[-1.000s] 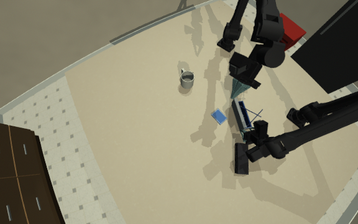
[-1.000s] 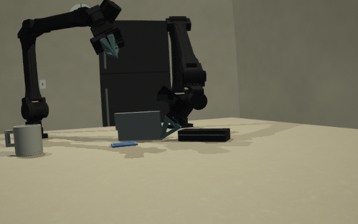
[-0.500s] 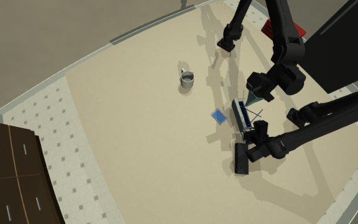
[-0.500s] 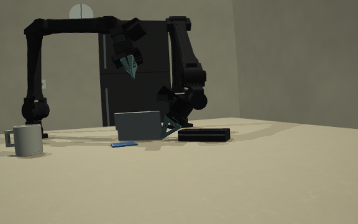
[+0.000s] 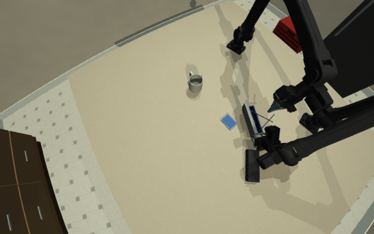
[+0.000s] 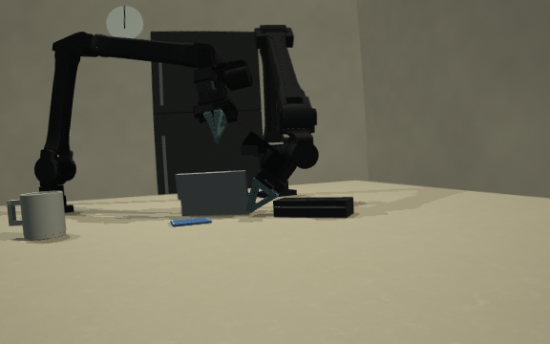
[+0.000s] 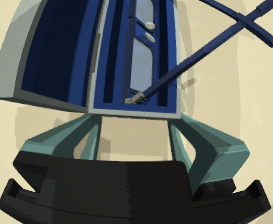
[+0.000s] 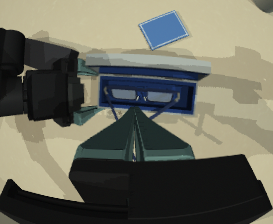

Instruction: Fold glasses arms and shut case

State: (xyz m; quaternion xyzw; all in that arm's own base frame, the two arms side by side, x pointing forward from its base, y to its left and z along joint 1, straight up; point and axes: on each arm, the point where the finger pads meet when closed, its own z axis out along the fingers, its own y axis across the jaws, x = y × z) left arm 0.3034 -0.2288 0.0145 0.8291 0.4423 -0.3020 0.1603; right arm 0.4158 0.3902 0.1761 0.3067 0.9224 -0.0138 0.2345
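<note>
Right now the glasses case is 3 cm ahead of my right hand, 2 cm to the right of it and 13 cm below it. From my right hand the other things lie so: blue cloth (12 cm ahead, 8 cm to the right, 17 cm below); black box (17 cm ahead, 17 cm to the left, 16 cm below).
</note>
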